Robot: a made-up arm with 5 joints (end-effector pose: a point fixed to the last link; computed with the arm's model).
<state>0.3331 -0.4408 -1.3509 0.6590 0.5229</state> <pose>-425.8 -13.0 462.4 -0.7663 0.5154 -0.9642</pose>
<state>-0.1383 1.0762 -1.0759 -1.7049 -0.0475</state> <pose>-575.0 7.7 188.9 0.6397 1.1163 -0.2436</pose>
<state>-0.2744 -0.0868 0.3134 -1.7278 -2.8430</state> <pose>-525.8 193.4 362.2 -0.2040 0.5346 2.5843</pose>
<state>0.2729 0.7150 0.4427 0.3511 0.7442</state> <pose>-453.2 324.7 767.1 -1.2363 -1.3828 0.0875</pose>
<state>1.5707 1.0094 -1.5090 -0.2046 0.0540</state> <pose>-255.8 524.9 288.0 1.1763 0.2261 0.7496</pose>
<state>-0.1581 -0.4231 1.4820 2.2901 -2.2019</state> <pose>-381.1 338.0 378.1 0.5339 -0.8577 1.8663</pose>
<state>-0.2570 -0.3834 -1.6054 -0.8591 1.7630</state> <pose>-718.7 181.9 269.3 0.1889 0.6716 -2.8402</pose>
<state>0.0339 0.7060 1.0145 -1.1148 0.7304</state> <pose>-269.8 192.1 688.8 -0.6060 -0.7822 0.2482</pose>
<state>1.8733 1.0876 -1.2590 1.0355 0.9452</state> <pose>-218.3 173.4 528.7 0.5352 -0.6833 -0.3895</pose>
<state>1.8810 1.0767 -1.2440 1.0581 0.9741</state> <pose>-227.6 164.7 530.8 0.5306 -0.6942 -0.4403</pose>
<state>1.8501 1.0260 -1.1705 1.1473 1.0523</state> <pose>-266.5 134.8 549.1 0.4328 -0.7492 -0.5880</pose>
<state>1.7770 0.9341 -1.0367 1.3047 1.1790</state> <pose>-339.8 105.5 594.9 0.2256 -0.8736 -0.8071</pose>
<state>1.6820 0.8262 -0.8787 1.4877 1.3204</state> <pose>-422.6 113.7 659.4 -0.0412 -1.0653 -0.9984</pose>
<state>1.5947 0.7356 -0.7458 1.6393 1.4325</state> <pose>-481.1 155.3 711.0 -0.2774 -1.2641 -1.0908</pose>
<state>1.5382 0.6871 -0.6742 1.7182 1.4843</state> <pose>-505.5 189.8 734.6 -0.4134 -1.3836 -1.1006</pose>
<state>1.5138 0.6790 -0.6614 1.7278 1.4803</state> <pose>-506.9 198.5 740.0 -0.4526 -1.4039 -1.0789</pose>
